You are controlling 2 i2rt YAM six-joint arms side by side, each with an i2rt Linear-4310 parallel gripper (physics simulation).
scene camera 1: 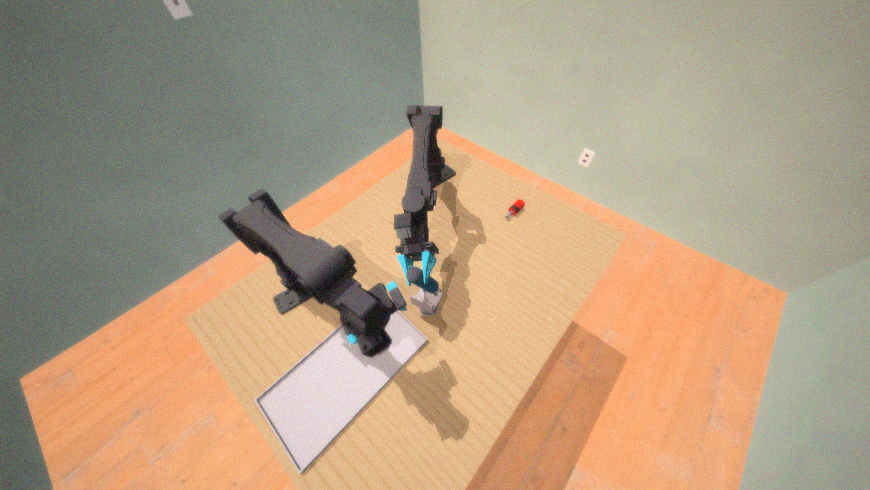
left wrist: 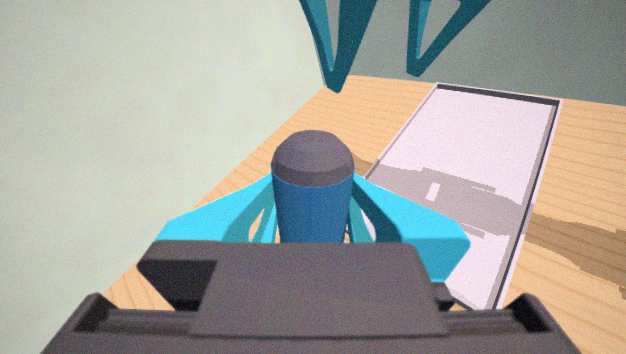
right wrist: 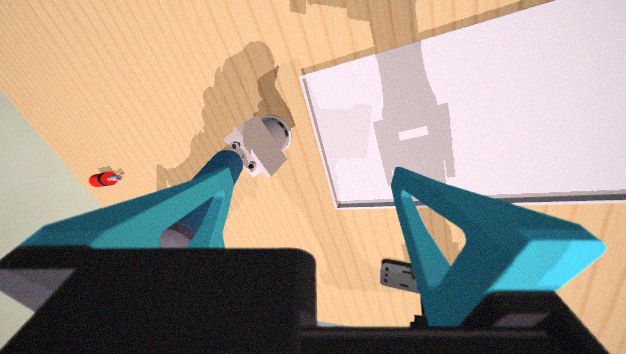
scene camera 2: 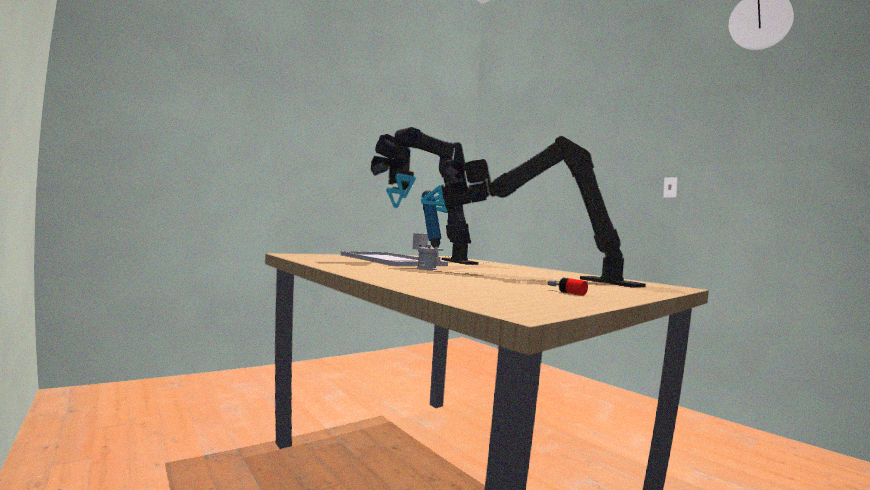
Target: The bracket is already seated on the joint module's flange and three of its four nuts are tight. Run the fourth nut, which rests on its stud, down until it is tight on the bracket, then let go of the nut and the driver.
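Frame: origin at the left arm's base, x ahead, y left, z up, level; millimetres.
Where they show: left gripper, between the fingertips: (scene camera 1: 417, 285) (left wrist: 312, 177) (right wrist: 195, 204) (scene camera 2: 422, 203); right gripper, between the fingertips: (left wrist: 377, 81) (right wrist: 312, 176) (scene camera 2: 399, 202); left arm's base, origin of its link: (scene camera 1: 433, 180) (scene camera 2: 611, 282); right arm's base, origin of its link: (scene camera 2: 459, 262).
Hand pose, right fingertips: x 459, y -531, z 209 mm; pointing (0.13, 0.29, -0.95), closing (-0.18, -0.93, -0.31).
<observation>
Each offset is from my right fingertips to the top centre of the thing. "spot": to the spot under its first point.
My left gripper (scene camera 1: 417, 281) (scene camera 2: 429, 199) is shut on the blue driver with a dark cap (scene camera 1: 429, 284) (scene camera 2: 432, 226) (left wrist: 313, 212) (right wrist: 224, 162). The driver leans slightly, its lower end at the bracket; whether it touches a nut is hidden. The light grey bracket (scene camera 1: 424, 299) (scene camera 2: 420, 240) (right wrist: 267, 152) sits on the round joint module {dy +143, dx -38, dz -135 mm} (scene camera 2: 427, 260) (right wrist: 278, 131). In the right wrist view one dark nut {dy +166, dx -28, dz -133 mm} (right wrist: 235, 145) and another nut {spot: dy +150, dx -60, dz -136 mm} (right wrist: 251, 165) show beside the driver; the others are hidden. My right gripper (scene camera 2: 399, 200) (left wrist: 377, 81) (right wrist: 312, 176) is open and empty, above and beside the module.
A shallow white tray {dy -144, dx -49, dz -193 mm} (scene camera 1: 322, 395) (scene camera 2: 389, 258) (left wrist: 495, 130) (right wrist: 525, 110) lies beside the module, partly below my right gripper. A red and black tool {dy +638, dx -116, dz -175 mm} (scene camera 1: 516, 207) (scene camera 2: 573, 286) (right wrist: 103, 179) lies far from it. The two arms stand close together over the module.
</observation>
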